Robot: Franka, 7 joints.
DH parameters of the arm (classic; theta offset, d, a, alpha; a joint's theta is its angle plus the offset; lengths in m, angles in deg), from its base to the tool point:
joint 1: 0 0.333 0 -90
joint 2: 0 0 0 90
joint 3: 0 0.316 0.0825 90
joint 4: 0 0 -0.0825 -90
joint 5: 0 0.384 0 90
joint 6: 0 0 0.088 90
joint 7: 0 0.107 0 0
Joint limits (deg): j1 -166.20..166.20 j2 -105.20..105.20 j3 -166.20..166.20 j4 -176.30..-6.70 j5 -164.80..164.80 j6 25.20..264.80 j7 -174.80..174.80
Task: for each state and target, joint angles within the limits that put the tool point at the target. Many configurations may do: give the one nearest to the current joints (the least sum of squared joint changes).
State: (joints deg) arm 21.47 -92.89 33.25 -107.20 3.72 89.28 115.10
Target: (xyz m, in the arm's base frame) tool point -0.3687 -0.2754 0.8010
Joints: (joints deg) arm 44.40 -103.84 6.35 -86.70 -0.88 97.00 115.10
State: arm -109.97 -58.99 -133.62 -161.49 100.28 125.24 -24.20
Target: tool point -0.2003 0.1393 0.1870
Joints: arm -146.16 -50.65 -127.05 -174.55 92.84 99.03 -24.20
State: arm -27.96 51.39 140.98 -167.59 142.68 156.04 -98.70
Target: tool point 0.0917 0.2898 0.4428
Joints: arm -59.08 70.28 134.60 -160.77 141.82 166.78 -98.70
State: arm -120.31 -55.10 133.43 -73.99 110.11 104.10 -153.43
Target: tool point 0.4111 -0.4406 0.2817
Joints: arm -160.90 -54.64 102.14 -117.65 105.34 112.32 -153.43
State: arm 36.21 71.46 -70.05 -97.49 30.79 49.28 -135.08
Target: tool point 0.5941 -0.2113 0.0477
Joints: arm 21.92 88.88 -63.55 -68.82 39.27 78.36 -135.08
